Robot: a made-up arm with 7 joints. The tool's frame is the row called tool.
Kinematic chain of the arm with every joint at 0, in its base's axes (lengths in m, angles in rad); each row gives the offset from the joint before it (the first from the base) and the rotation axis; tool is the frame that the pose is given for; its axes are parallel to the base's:
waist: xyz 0 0 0 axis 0 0.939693 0.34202
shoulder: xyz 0 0 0 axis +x
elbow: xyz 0 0 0 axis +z
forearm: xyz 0.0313 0 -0.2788 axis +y
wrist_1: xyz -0.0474 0 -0.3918 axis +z
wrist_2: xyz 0 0 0 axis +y
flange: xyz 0 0 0 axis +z
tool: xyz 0 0 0
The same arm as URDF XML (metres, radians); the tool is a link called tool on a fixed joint. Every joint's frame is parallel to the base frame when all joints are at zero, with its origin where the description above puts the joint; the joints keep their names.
<robot name="arm">
  <joint name="tool_joint" type="fixed">
    <parent link="link7"/>
    <child link="tool"/>
    <origin xyz="0 0 0" rpy="0 0 0"/>
  </joint>
  <joint name="flange" type="continuous">
    <parent link="link6"/>
    <child link="link7"/>
    <origin xyz="0 0 0" rpy="0 0 0"/>
    <axis xyz="0 0 1"/>
  </joint>
  <joint name="wrist_2" type="continuous">
    <parent link="link5"/>
    <child link="link6"/>
    <origin xyz="0 0 0" rpy="0 0 0"/>
    <axis xyz="0 1 0"/>
  </joint>
  <joint name="wrist_1" type="continuous">
    <parent link="link4"/>
    <child link="link5"/>
    <origin xyz="-0.0474 0 -0.3918" rpy="0 0 0"/>
    <axis xyz="0 0 1"/>
  </joint>
  <joint name="forearm" type="continuous">
    <parent link="link3"/>
    <child link="link4"/>
    <origin xyz="0.0313 0 -0.2788" rpy="0 0 0"/>
    <axis xyz="0 1 0"/>
  </joint>
  <joint name="elbow" type="continuous">
    <parent link="link2"/>
    <child link="link3"/>
    <origin xyz="0 0 0" rpy="0 0 0"/>
    <axis xyz="0 0 1"/>
  </joint>
  <joint name="shoulder" type="continuous">
    <parent link="link1"/>
    <child link="link2"/>
    <origin xyz="0 0 0" rpy="0 0 0"/>
    <axis xyz="1 0 0"/>
  </joint>
  <joint name="waist" type="continuous">
    <parent link="base"/>
    <child link="link1"/>
    <origin xyz="0 0 0" rpy="0 0 0"/>
    <axis xyz="0 0.9397 0.342"/>
  </joint>
  <link name="base"/>
  <link name="link1"/>
  <link name="link2"/>
  <link name="link3"/>
  <link name="link4"/>
  <link name="link5"/>
  <link name="link6"/>
  <link name="link7"/>
  <link name="tool"/>
</robot>

